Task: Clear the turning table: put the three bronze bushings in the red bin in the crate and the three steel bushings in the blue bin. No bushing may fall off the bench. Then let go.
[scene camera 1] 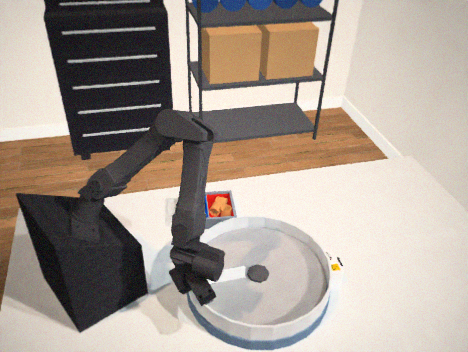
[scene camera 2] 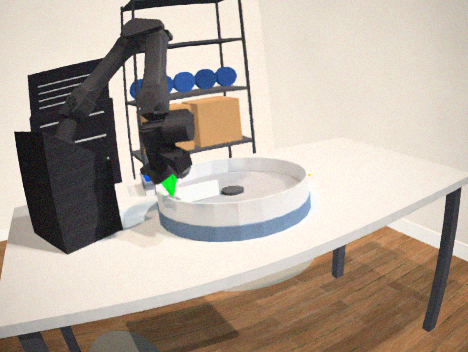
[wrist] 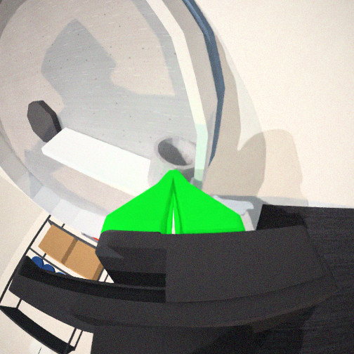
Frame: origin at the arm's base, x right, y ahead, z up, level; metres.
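Seen in the pictures: gripper, fingertip midpoint: [scene camera 2: 172, 194]; arm's base, link origin: [scene camera 1: 83, 221] [scene camera 2: 61, 145].
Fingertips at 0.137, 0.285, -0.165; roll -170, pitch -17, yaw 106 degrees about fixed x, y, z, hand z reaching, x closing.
Offsets run from my fingertips to a thing's top centre, as dx, dy, dz. "spot": to the spot under its first point.
A grey steel bushing [wrist: 160, 168] stands on the turning table [scene camera 1: 250, 330] [scene camera 2: 250, 211] [wrist: 183, 60], between the end of the white bar and the rim wall, open end up. My gripper [scene camera 2: 173, 194] [wrist: 173, 177] is shut with nothing between its green fingertips, which overlap the bushing's near side in the wrist view; contact cannot be told. In scene camera 1 the fingertips are hidden. Bronze bushings {-0.388, +0.120, -0.053} [scene camera 1: 218, 205] lie in the red bin [scene camera 1: 211, 199] of the grey crate [scene camera 1: 222, 218] [scene camera 2: 149, 188]. The blue bin [scene camera 2: 146, 178] is mostly hidden behind the arm, its contents too.
The white bar {spot: -0.038, +0.104, -0.018} [scene camera 1: 232, 274] [scene camera 2: 198, 191] [wrist: 95, 160] runs from the dark central knob {spot: -0.042, +0.183, -0.036} [scene camera 1: 258, 273] [scene camera 2: 233, 190] [wrist: 42, 120] towards the rim below the gripper. The black arm base [scene camera 1: 95, 270] [scene camera 2: 75, 195] stands left of the turning table. A yellow label {spot: -0.024, +0.419, -0.039} [scene camera 1: 335, 267] is at its right.
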